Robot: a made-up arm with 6 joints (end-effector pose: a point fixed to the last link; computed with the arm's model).
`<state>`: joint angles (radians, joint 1 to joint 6).
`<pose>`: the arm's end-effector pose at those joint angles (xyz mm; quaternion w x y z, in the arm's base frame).
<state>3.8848 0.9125 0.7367 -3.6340 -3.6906 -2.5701</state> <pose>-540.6 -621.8 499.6 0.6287 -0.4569 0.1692 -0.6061</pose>
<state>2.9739 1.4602 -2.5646 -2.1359 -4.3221 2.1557</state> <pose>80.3 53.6 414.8 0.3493 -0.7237 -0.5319 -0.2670</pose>
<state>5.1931 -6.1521 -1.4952 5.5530 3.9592 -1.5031</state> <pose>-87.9 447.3 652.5 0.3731 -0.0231 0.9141 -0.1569</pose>
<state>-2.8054 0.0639 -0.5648 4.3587 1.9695 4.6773</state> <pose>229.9 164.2 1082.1 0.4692 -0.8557 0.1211 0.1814</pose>
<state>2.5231 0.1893 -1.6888 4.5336 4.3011 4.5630</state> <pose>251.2 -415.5 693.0 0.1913 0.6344 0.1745 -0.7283</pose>
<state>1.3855 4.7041 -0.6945 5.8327 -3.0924 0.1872</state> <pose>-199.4 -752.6 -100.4 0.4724 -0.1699 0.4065 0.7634</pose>
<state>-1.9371 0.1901 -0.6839 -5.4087 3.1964 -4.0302</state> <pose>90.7 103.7 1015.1 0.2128 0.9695 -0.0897 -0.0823</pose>
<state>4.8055 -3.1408 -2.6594 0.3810 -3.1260 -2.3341</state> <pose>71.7 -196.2 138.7 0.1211 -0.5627 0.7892 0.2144</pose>
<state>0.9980 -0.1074 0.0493 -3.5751 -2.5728 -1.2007</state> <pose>-15.8 10.8 1103.3 0.0845 0.6073 0.7332 0.2941</pose>
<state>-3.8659 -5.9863 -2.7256 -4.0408 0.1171 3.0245</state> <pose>216.9 -282.8 46.2 0.2679 0.9405 0.1221 0.1697</pose>
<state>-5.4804 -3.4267 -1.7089 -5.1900 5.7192 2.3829</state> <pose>548.6 540.5 97.9 0.3587 -0.4508 0.1058 -0.8105</pose>
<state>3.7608 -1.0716 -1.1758 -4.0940 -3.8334 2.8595</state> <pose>668.8 312.0 63.9 0.5542 0.5901 0.2341 -0.5383</pose>
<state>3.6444 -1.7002 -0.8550 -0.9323 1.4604 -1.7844</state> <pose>716.3 472.6 -322.8 0.3035 -0.1780 0.5919 0.7252</pose>
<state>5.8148 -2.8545 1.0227 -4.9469 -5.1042 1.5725</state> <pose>-596.0 517.2 -370.3 0.6118 -0.5378 0.3953 0.4244</pose>
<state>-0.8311 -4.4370 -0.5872 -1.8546 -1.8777 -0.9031</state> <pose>792.4 -579.1 200.8 0.3683 -0.7929 -0.2113 -0.4370</pose>
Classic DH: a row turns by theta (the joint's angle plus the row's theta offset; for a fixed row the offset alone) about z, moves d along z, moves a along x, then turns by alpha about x. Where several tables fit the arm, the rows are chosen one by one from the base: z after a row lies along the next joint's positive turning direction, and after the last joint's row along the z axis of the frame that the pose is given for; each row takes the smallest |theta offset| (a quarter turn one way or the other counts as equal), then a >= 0, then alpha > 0; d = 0 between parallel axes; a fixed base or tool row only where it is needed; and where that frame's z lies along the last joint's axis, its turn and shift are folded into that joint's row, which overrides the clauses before.
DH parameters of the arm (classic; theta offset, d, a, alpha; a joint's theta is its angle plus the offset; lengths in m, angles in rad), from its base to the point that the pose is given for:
joint 1: 0 0.193 0 -1.5708
joint 2: -1.5708 0 0.445 0
joint 3: 1.5708 0.054 0 1.5708
joint 4: 0 0.594 0 -1.5708
joint 5: 0 0 0 1.5708
joint 6: 0 0.154 0 0

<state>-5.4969 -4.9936 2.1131 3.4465 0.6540 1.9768</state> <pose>214.1 251.1 -398.5 0.1769 -0.7263 0.6564 -0.1022</pose>
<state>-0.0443 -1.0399 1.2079 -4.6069 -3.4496 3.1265</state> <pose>-309.1 114.2 860.1 0.1738 -0.6777 -0.7126 -0.0520</pose>
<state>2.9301 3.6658 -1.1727 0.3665 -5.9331 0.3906</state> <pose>-195.3 -32.6 -810.7 0.1000 0.8812 -0.4411 -0.1378</pose>
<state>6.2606 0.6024 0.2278 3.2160 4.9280 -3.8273</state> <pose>817.4 46.7 872.0 0.4437 -0.2979 0.8358 -0.1258</pose>
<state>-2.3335 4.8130 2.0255 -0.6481 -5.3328 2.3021</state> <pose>-17.4 13.1 765.8 0.6868 0.4331 -0.4862 -0.3230</pose>
